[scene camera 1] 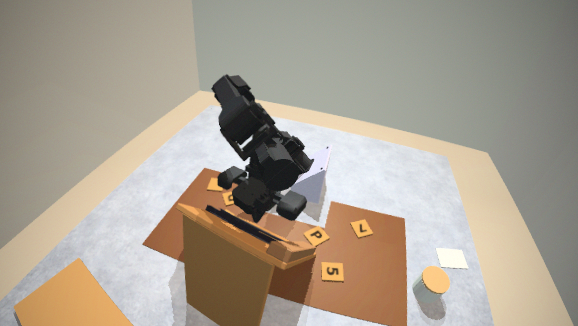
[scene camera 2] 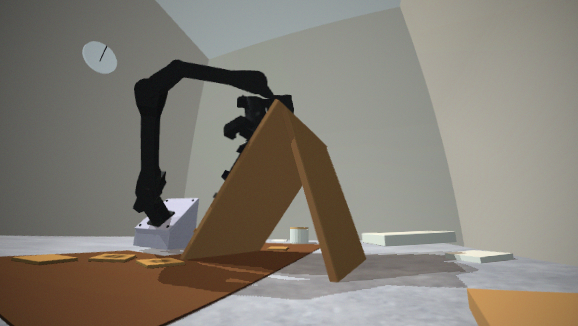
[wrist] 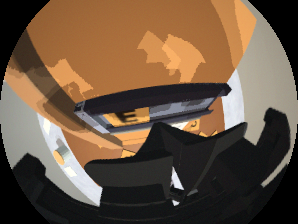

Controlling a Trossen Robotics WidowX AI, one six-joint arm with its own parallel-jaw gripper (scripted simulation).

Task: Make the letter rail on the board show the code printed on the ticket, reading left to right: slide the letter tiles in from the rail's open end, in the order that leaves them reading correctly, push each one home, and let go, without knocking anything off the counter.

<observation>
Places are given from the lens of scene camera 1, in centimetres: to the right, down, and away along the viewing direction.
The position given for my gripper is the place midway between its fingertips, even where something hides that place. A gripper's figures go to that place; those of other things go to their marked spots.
my gripper (scene camera 1: 256,221): -7, 13, 56
lidded jar (scene camera 1: 433,282): 38, 31, 58
brown mat (scene camera 1: 374,266): 25, 30, 69
</observation>
